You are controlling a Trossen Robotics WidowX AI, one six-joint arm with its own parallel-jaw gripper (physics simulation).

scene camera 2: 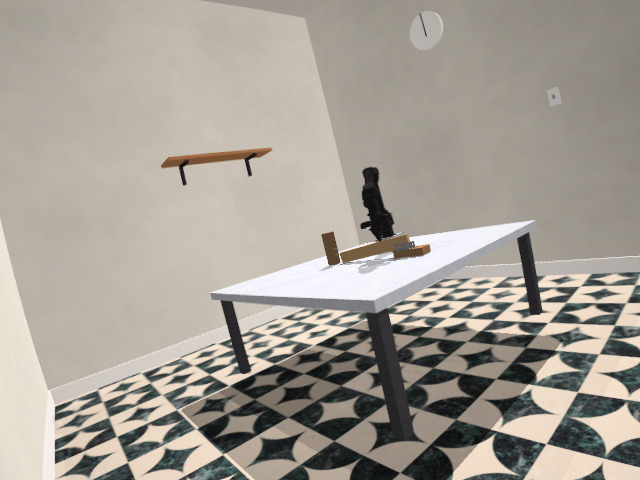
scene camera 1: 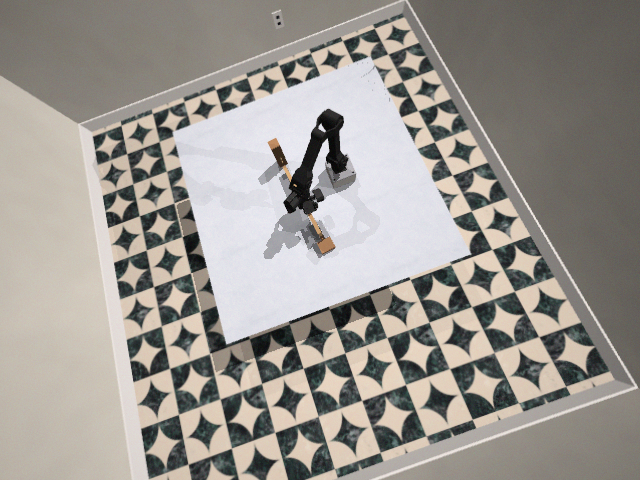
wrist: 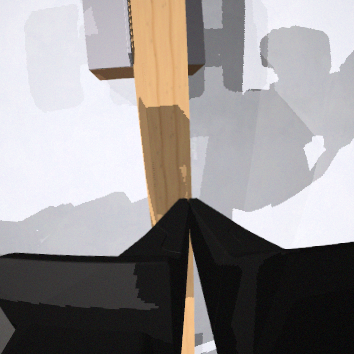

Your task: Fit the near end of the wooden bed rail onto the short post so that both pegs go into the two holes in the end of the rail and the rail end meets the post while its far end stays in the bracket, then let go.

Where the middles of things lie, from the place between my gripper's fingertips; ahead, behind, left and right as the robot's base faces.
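Wooden bed rail (scene camera 2: 387, 245): 6 cm to the right of my hand, 4 cm below it.
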